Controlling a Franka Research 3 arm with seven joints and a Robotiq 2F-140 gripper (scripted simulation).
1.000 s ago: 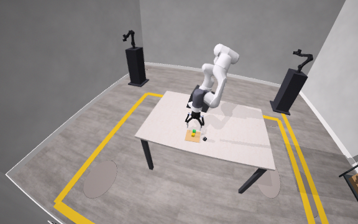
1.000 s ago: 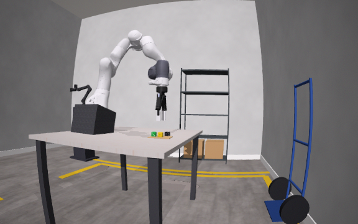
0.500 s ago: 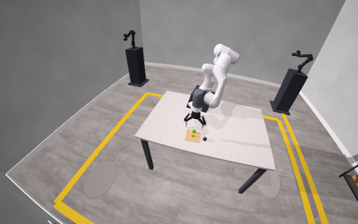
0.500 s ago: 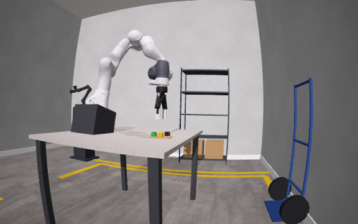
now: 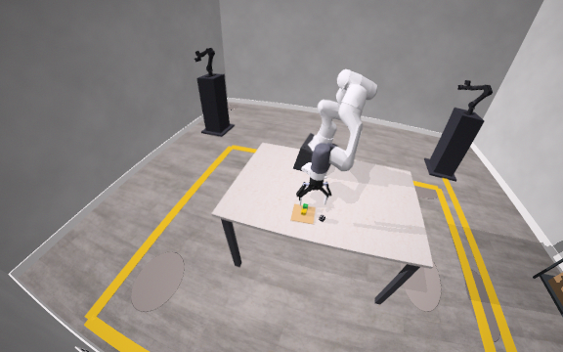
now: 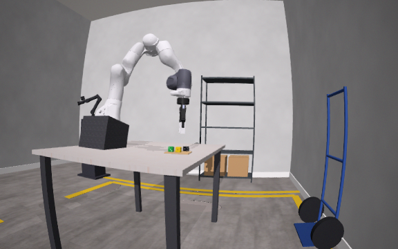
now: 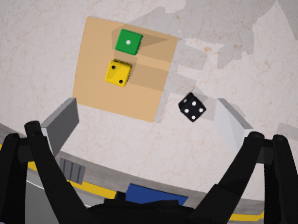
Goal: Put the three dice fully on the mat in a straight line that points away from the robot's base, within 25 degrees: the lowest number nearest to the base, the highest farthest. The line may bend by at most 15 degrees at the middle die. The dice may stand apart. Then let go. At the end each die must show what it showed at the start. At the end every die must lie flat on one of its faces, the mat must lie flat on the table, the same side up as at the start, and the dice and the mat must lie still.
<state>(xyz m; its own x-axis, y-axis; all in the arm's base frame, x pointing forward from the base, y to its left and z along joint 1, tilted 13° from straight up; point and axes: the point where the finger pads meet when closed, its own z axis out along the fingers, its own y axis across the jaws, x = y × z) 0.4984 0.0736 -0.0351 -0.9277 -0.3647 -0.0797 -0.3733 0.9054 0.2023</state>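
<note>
Now: the black die 1 cm ahead of my hand, 8 cm to the left of it and 11 cm below it. Also, from my hand: yellow die 4 cm to the right, 10 cm below; then green die 5 cm behind, 5 cm to the right, 10 cm below; then tan mat 4 cm to the right, 12 cm below.
</note>
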